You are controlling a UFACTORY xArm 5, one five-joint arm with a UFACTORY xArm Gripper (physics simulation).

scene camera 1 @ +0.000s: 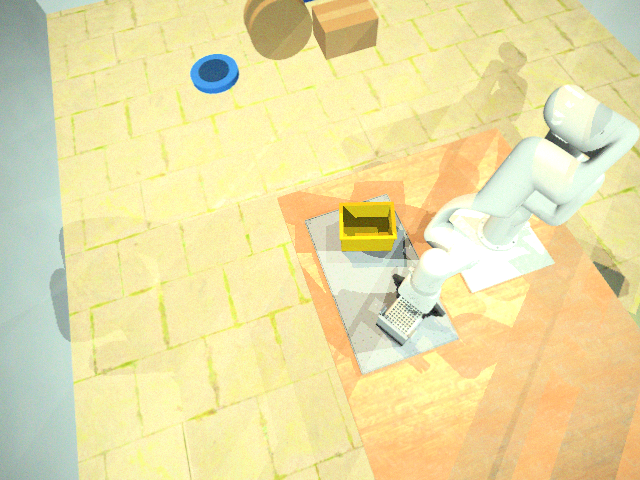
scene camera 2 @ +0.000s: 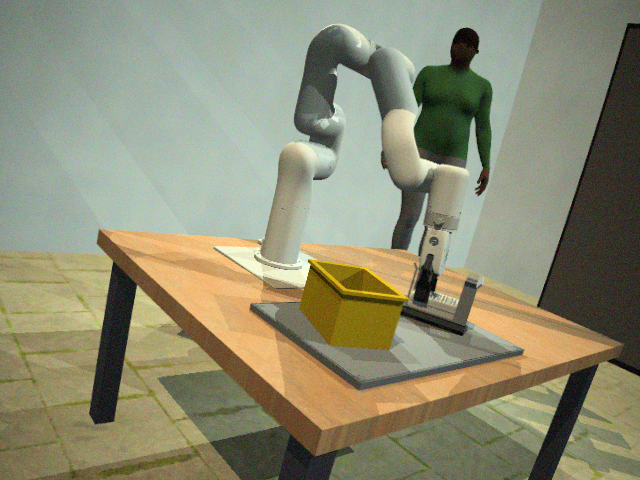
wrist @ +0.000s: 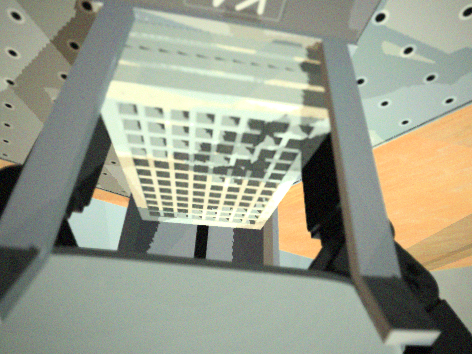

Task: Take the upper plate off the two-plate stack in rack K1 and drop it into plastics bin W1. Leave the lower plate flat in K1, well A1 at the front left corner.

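Pixels of known places: gripper, fingertip midpoint: (scene camera 1: 412,304) (scene camera 2: 423,297) (wrist: 215,120); arm's base at its link origin: (scene camera 1: 496,233) (scene camera 2: 278,261).
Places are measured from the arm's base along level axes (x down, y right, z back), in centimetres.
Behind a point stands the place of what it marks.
Rack K1 (scene camera 1: 391,332) {x -5.1, y -19.4, z -45.3 cm} (scene camera 2: 469,299) {x -8.6, y -14.6, z -47.0 cm} (wrist: 365,200) {x -9.3, y -15.6, z -31.7 cm} is a dark grey holder with tall upright guides on the peg board. The pale upper plate (scene camera 1: 403,315) {x -5.8, y -16.1, z -40.3 cm} (scene camera 2: 446,299) {x -5.7, y -17.1, z -40.1 cm} (wrist: 200,102) {x -5.8, y -12.3, z -34.9 cm}, with a grid of square wells, lies level inside it. The lower plate (wrist: 225,40) {x -3.3, y -12.5, z -34.0 cm} shows as a pale layer directly beneath; its wells are hidden. My gripper (scene camera 1: 417,297) {x -4.8, y -13.8, z -36.4 cm} (scene camera 2: 428,291) {x -4.8, y -13.8, z -36.4 cm} (wrist: 215,121) {x -4.8, y -13.8, z -36.4 cm} points down, its black fingers low at two opposite sides of the stack, shut on the upper plate. The plate still sits between the guides. Yellow bin W1 (scene camera 1: 367,243) {x -6.3, y 8.1, z -41.8 cm} (scene camera 2: 356,320) {x -5.5, y 18.3, z -46.8 cm} stands upright; no plate shows in it.
The grey peg board (scene camera 1: 343,289) {x -0.6, y -1.6, z -53.2 cm} (scene camera 2: 372,369) {x -0.5, y 20.2, z -54.4 cm} carries rack and bin on the wooden table (scene camera 1: 413,413) {x 0.7, y -40.5, z -47.1 cm} (scene camera 2: 180,304) {x 0.9, y 38.5, z -24.0 cm}. The rack's guides rise around the stack. The arm's white base plate (scene camera 1: 480,276) {x 0.0, y -11.5, z -11.8 cm} (scene camera 2: 237,255) {x 0.1, y 10.1, z 3.8 cm} is beside the board. A person (scene camera 2: 454,113) stands behind the table.
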